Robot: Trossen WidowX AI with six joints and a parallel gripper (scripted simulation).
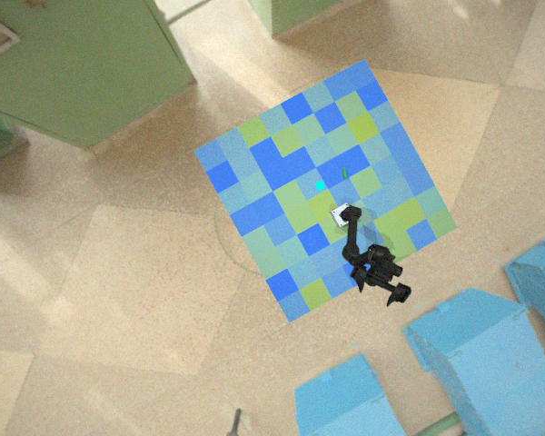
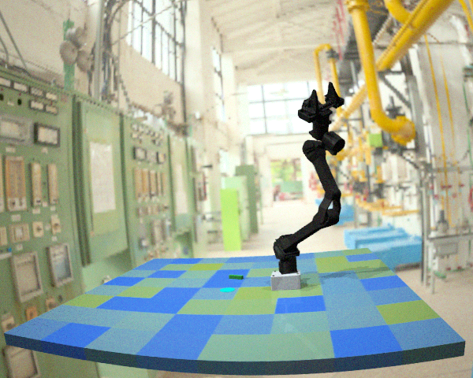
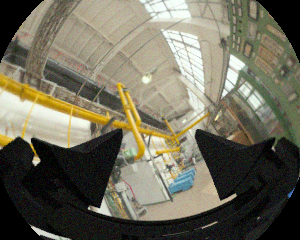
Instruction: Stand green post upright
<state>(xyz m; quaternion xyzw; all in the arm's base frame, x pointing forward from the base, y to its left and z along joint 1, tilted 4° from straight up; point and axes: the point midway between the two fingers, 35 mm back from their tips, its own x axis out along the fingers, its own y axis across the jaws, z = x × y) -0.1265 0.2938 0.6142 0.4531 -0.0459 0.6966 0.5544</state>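
My gripper tip is 330 mm short of the green post, 460 mm to the left of it and 700 mm above it. The rest, counted from my gripper tip: cyan circle: 370 mm ahead, 290 mm to the right, 710 mm below.
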